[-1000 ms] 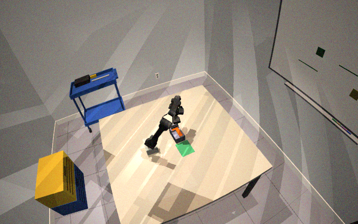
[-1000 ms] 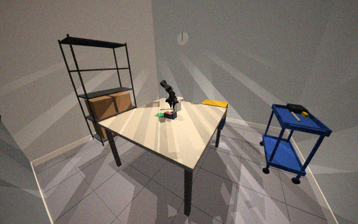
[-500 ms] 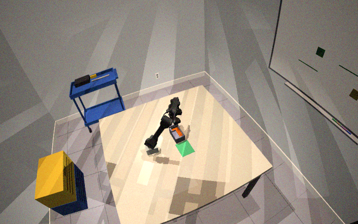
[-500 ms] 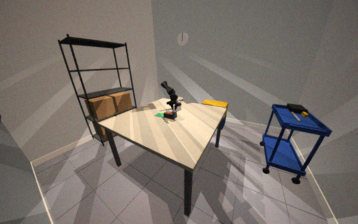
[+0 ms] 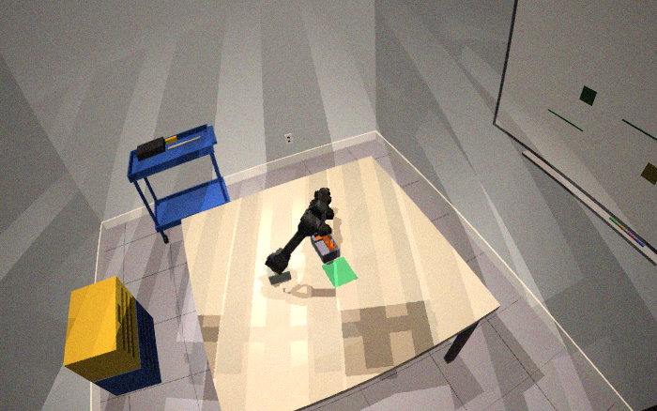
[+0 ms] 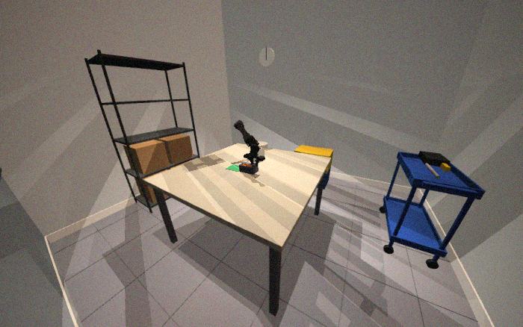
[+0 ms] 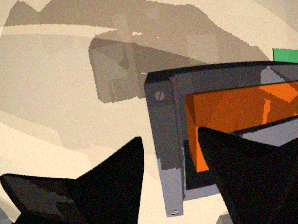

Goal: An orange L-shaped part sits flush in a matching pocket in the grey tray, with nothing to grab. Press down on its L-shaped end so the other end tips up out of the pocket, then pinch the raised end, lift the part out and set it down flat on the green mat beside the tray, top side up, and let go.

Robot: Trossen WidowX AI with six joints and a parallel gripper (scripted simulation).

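The orange L-shaped part is 1 cm behind my gripper tip, 6 cm to the right of it and 2 cm below it. From my gripper tip the other things lie so: green mat 2 cm behind, 22 cm to the right, 8 cm below.
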